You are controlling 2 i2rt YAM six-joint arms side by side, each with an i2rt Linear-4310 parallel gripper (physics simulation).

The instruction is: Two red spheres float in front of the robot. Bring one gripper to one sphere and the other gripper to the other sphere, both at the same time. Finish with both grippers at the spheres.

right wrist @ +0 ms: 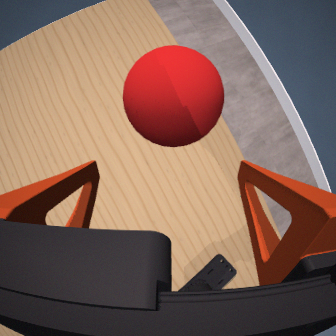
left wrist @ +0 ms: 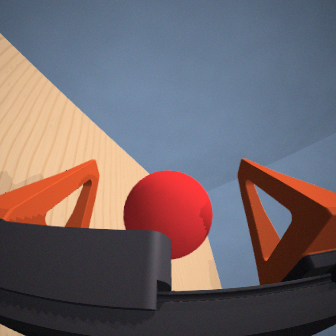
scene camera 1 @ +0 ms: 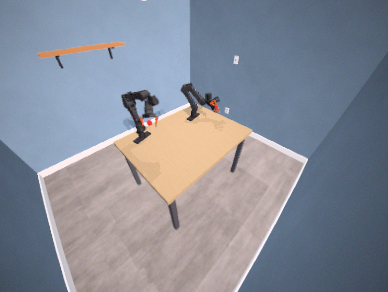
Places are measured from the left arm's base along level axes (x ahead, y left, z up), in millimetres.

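Where they show: left gripper, between the fingertips: (left wrist: 167,166) (scene camera 1: 217,108); right gripper, between the fingertips: (right wrist: 168,168) (scene camera 1: 149,127); left arm's base, origin of its link: (scene camera 1: 193,116); right arm's base, origin of its link: (scene camera 1: 142,137).
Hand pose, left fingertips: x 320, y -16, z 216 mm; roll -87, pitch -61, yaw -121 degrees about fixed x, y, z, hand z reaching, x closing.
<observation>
Each offset is from my left fingertips to the top centre of the thing. Level surfaces: height alone.
In the left wrist view, a red sphere @(dx -37, dy +27, dz +22 mm) (left wrist: 169,210) floats in the span between the fingers of my open left gripper (left wrist: 167,166) (scene camera 1: 215,105). Its lower left edge is hidden by the dark gripper body. In scene camera 1 this sphere is hard to tell from the orange fingers. The other red sphere @(dx -236, dy -722, dz +153 mm) (right wrist: 173,95) (scene camera 1: 149,122) floats above the table. In the right wrist view it shows whole, higher in the picture than the fingertips of my open right gripper (right wrist: 168,162) and about centred between them sideways. Nothing is held in either gripper.
The wooden table @(dz -216 mm) (scene camera 1: 185,155) stands under both arms. A dark base plate (right wrist: 218,270) shows low in the right wrist view. An orange wall shelf (scene camera 1: 82,50) hangs at the upper left. Blue walls stand behind and beside the table.
</observation>
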